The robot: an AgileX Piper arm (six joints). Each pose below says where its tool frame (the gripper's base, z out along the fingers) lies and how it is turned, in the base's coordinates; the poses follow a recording.
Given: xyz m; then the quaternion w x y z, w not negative.
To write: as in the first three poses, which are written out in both.
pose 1, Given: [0.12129 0.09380 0.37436 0.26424 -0.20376 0.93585 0.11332]
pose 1, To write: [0.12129 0.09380 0.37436 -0.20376 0.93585 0.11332 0.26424]
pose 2, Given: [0.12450 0.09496 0.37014 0.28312 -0.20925 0.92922 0.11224]
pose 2, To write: [0.12450 0.09496 0.37014 -0.20925 0.92922 0.11224 0.28312]
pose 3, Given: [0.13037 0.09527 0.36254 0.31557 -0.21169 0.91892 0.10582]
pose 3, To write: [0.13037 0.09527 0.36254 -0.21169 0.91892 0.10582 0.31557]
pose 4, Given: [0.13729 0.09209 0.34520 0.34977 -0.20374 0.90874 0.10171]
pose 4, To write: [0.13729 0.09209 0.34520 -0.20374 0.90874 0.10171 0.34977]
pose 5, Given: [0.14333 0.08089 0.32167 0.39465 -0.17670 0.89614 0.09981]
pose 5, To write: [0.14333 0.08089 0.32167 -0.17670 0.89614 0.09981 0.39465]
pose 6, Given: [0.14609 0.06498 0.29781 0.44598 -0.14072 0.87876 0.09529]
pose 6, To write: [0.14609 0.06498 0.29781 -0.14072 0.87876 0.09529 0.44598]
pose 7, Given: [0.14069 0.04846 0.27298 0.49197 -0.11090 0.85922 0.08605]
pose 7, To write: [0.14069 0.04846 0.27298 -0.11090 0.85922 0.08605 0.49197]
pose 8, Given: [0.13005 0.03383 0.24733 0.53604 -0.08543 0.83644 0.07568]
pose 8, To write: [0.13005 0.03383 0.24733 -0.08543 0.83644 0.07568 0.53604]
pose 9, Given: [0.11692 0.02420 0.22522 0.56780 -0.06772 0.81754 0.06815]
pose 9, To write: [0.11692 0.02420 0.22522 -0.06772 0.81754 0.06815 0.56780]
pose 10, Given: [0.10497 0.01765 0.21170 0.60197 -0.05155 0.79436 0.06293]
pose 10, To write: [0.10497 0.01765 0.21170 -0.05155 0.79436 0.06293 0.60197]
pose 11, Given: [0.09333 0.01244 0.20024 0.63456 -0.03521 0.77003 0.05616]
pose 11, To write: [0.09333 0.01244 0.20024 -0.03521 0.77003 0.05616 0.63456]
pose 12, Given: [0.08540 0.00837 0.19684 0.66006 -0.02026 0.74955 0.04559]
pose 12, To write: [0.08540 0.00837 0.19684 -0.02026 0.74955 0.04559 0.66006]
